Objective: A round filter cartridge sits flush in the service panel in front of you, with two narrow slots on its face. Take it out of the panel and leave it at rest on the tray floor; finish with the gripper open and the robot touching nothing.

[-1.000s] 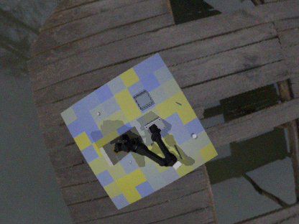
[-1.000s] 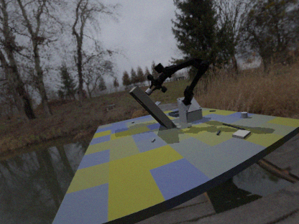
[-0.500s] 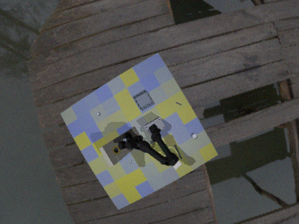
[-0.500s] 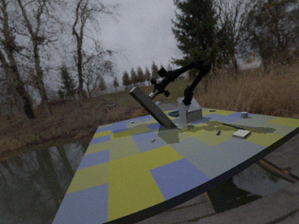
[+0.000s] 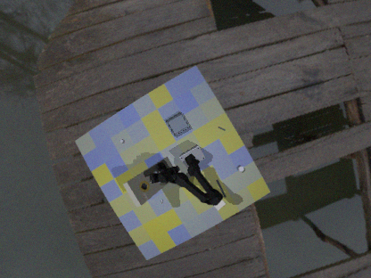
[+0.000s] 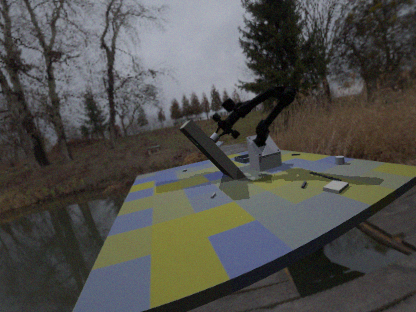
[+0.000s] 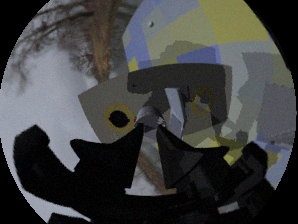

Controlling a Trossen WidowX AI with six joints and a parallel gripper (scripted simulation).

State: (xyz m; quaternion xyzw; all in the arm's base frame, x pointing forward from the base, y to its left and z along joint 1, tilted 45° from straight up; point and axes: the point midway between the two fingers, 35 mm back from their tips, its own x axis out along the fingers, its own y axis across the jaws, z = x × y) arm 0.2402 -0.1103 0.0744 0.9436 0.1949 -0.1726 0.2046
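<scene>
The white round cartridge lies 1 cm ahead of my gripper tip and 1 cm below it. Also, from my gripper tip: white flat block 24 cm behind, 53 cm to the left, 24 cm below; white dot 12 cm ahead, 42 cm to the right, 24 cm below; square tray 36 cm behind, 25 cm to the right, 24 cm below.
</scene>
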